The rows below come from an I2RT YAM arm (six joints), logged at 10 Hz.
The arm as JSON. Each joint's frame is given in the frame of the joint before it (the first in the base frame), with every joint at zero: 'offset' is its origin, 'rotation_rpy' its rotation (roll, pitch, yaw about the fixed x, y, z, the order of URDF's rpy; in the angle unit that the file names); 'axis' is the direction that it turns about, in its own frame. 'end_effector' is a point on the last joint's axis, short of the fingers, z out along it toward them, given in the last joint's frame.
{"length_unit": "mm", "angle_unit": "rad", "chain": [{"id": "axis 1", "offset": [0.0, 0.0, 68.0], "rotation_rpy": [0.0, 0.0, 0.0], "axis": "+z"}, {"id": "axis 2", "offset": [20.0, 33.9, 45.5], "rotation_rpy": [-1.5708, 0.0, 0.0], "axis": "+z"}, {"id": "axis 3", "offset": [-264.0, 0.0, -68.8], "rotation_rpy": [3.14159, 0.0, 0.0], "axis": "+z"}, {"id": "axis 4", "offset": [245.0, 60.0, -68.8], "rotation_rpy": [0.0, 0.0, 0.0], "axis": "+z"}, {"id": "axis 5", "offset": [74.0, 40.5, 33.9], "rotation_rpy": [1.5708, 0.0, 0.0], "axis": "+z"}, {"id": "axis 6", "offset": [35.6, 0.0, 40.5], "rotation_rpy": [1.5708, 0.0, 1.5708], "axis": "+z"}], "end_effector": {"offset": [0.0, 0.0, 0.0], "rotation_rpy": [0.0, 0.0, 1.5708]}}
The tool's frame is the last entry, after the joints.
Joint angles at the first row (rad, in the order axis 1, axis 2, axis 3, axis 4, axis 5, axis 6):
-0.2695 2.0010 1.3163 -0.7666 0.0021 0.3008
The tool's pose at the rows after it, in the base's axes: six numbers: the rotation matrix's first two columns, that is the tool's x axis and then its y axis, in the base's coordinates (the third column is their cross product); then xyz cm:
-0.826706 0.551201 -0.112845 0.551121 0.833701 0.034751 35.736 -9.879 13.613
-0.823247 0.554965 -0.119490 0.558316 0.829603 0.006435 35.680 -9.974 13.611
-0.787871 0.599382 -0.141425 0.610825 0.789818 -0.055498 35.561 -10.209 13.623
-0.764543 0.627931 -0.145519 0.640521 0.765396 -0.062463 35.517 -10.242 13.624
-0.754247 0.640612 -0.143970 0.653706 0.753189 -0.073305 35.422 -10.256 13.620
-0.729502 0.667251 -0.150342 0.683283 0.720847 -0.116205 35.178 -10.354 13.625
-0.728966 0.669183 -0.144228 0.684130 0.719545 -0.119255 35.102 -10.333 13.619
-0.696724 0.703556 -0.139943 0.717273 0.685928 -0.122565 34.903 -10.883 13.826
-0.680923 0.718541 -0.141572 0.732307 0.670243 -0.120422 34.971 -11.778 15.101
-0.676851 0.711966 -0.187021 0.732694 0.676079 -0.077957 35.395 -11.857 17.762
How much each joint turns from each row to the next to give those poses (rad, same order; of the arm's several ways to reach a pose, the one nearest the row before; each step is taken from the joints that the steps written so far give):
0.0000 0.0000 0.0000 -0.0011 0.0000 0.0156
0.0000 0.0000 0.0000 -0.0027 0.0298 0.0050
0.0000 0.0000 0.0000 -0.0046 0.0728 0.0576
0.0000 0.0000 0.0000 -0.0030 0.0122 0.0374
0.0000 0.0000 0.0000 -0.0080 0.0111 0.0171
0.0000 0.0000 0.0000 -0.0191 0.0454 0.0397
0.0000 0.0000 0.0000 -0.0073 0.0000 0.0023
-0.0157 -0.0003 0.0088 -0.0202 0.0030 0.0328
-0.0228 -0.0084 0.0427 -0.0484 -0.0011 -0.0011
0.0000 -0.0416 0.0500 -0.0298 -0.0153 -0.0073

